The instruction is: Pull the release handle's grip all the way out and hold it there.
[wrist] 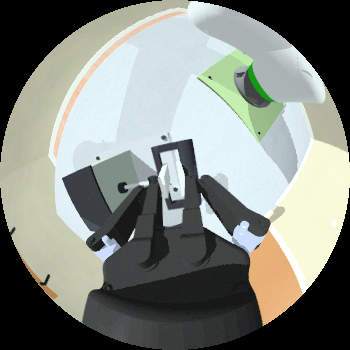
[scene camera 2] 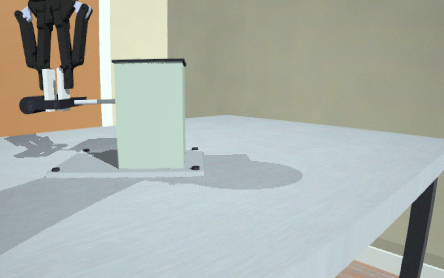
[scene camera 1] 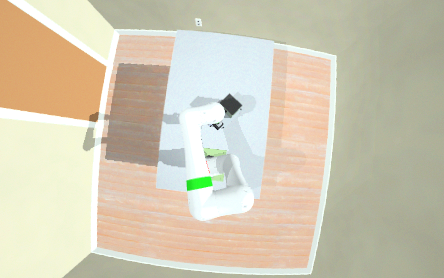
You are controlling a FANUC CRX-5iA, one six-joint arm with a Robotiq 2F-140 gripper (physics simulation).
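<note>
The release handle's grip (scene camera 2: pixel 30 105) (wrist: pixel 191 155) is a dark rectangular frame. A pale rod (scene camera 2: pixel 90 102) (wrist: pixel 137 184) joins it to the pale green housing (scene camera 2: pixel 150 115) (wrist: pixel 116 176), and a length of this rod shows between them. The housing's black top (scene camera 1: pixel 231 104) shows in the overhead view. My gripper (scene camera 1: pixel 217 126) (scene camera 2: pixel 56 90) (wrist: pixel 172 169) points down, with its two white fingertips inside the frame's opening. The fingers stand a little apart with a narrow gap between them, and no bar shows in that gap. Whether they touch the frame's inner sides is hard to tell.
The housing stands on a bolted grey base plate (scene camera 2: pixel 125 173) on the pale table (scene camera 1: pixel 225 55) (scene camera 2: pixel 240 225). The arm's white links (scene camera 1: pixel 192 145) reach over the table from its light green mounting plate (scene camera 1: pixel 215 151) (wrist: pixel 220 75). The housing is close beside the gripper.
</note>
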